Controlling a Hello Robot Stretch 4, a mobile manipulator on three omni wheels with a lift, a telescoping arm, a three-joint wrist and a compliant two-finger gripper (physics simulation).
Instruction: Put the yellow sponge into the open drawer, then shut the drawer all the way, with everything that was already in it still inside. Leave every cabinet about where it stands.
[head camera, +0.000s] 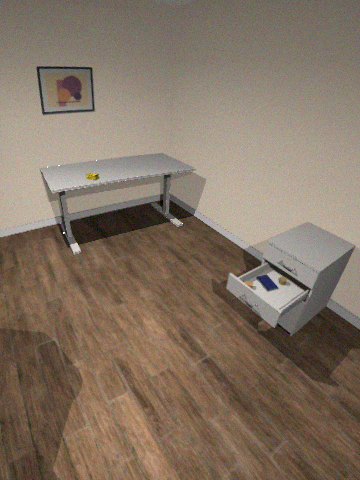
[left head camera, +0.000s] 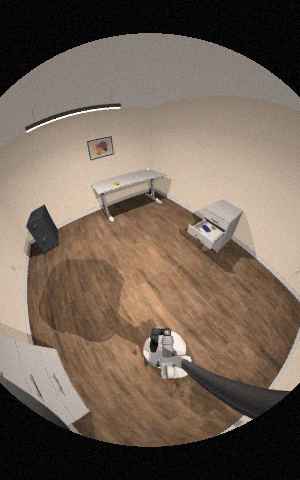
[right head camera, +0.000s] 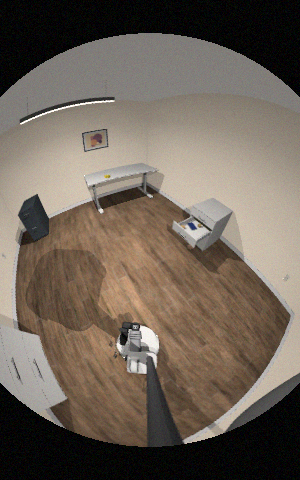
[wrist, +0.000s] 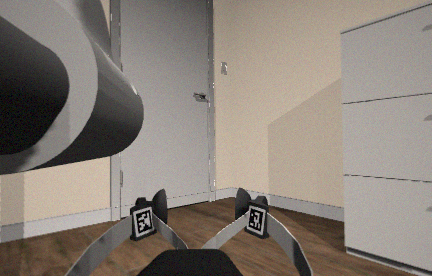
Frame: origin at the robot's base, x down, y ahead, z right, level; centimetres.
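Where they show: hand, tool point: (left head camera: 151, 364) (right head camera: 120, 357) (wrist: 201, 208).
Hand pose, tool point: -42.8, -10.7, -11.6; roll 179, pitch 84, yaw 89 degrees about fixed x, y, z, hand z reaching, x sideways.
Each offset is from my tool point to the top centre of the thing, as dx, dy, dz. "*": to the spot under its first point.
The yellow sponge (head camera: 92, 176) (left head camera: 116, 184) (right head camera: 107, 176) lies on the grey table (head camera: 135, 166) (left head camera: 140, 176) (right head camera: 131, 170), near its front edge and left of the middle. The open drawer @[* +2.8, +131.2, +66.1] (head camera: 254, 303) (left head camera: 201, 236) (right head camera: 185, 234) sticks out of the light grey cabinet (head camera: 312, 245) (left head camera: 227, 212) (right head camera: 212, 210) by the right wall. In it lie a dark blue item @[+5.2, +154.1, +81.8] (head camera: 267, 282) (left head camera: 206, 228) (right head camera: 192, 226), a tan round item @[+2.9, +155.0, +93.5] (head camera: 283, 281) and a small orange item @[+3.4, +150.6, +67.0] (head camera: 249, 284). My gripper (wrist: 201, 206) is open and empty, far from the sponge and the drawer, facing a door in the wrist view.
A dark filing cabinet (left head camera: 43, 229) (right head camera: 34, 218) stands at the left wall. A large light grey drawer unit (left head camera: 40, 382) (right head camera: 30, 367) (wrist: 387, 145) stands at the lower left in the side head views and at the right in the wrist view. A grey door (wrist: 160, 100) shows in the wrist view.
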